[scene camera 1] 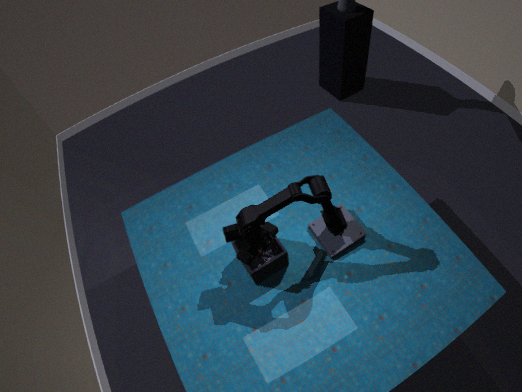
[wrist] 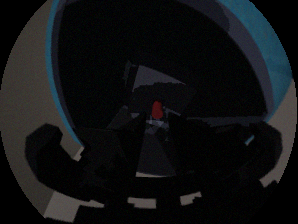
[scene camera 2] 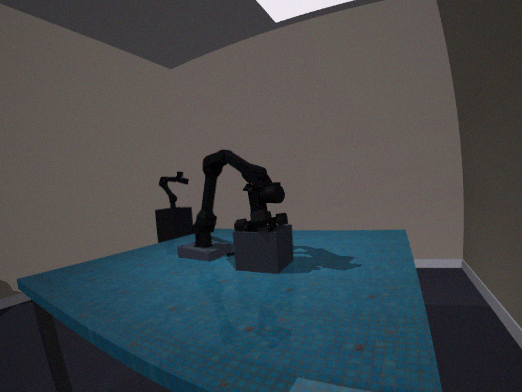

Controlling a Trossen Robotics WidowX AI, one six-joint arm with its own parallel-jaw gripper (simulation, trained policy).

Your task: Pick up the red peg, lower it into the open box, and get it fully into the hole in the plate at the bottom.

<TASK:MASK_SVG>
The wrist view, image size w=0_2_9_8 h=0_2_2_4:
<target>my gripper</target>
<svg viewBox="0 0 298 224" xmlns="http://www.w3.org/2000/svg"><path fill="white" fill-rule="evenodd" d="M25 137L25 161L31 165L37 181L64 196L105 205L78 205L73 222L45 217L51 224L246 224L278 185L277 180L271 180L265 188L259 179L273 172L283 151L281 132L265 121L251 127L254 139L247 145L237 136L241 124L205 129L169 112L169 131L184 173L137 177L145 112L118 129L77 127L77 136L85 147L78 161L61 147L64 133L57 125L45 123ZM129 197L156 198L156 209L134 206L128 202ZM201 192L201 198L192 198L193 204L189 202L181 205L180 196Z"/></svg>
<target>dark box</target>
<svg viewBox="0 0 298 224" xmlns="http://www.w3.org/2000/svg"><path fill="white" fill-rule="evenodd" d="M145 121L144 143L138 159L137 172L165 177L182 175L184 172L178 161L172 133L168 129ZM57 3L59 6L56 6L51 36L53 79L61 108L82 147L85 148L77 136L77 127L84 125L118 129L132 120L126 113L140 65L148 65L157 71L168 73L196 89L197 93L194 93L181 117L200 127L202 125L205 129L218 125L222 127L225 124L241 124L241 132L238 132L237 136L246 143L250 136L253 137L251 127L267 121L267 117L274 112L273 89L261 49L250 31L239 22L238 16L227 10L225 4L218 0L59 0Z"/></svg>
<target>grey plate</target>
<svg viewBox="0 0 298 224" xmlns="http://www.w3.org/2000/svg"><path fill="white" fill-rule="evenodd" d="M140 65L136 80L134 80L132 96L130 96L126 116L136 119L138 115L145 112L146 123L158 125L158 127L168 129L169 131L168 113L172 112L173 115L181 116L181 113L188 107L189 101L193 99L194 93L197 93L196 89L190 87L184 81L168 75L168 73L157 71L157 69L150 68L148 65ZM160 99L162 101L162 117L156 120L152 117L153 101Z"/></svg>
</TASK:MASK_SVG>
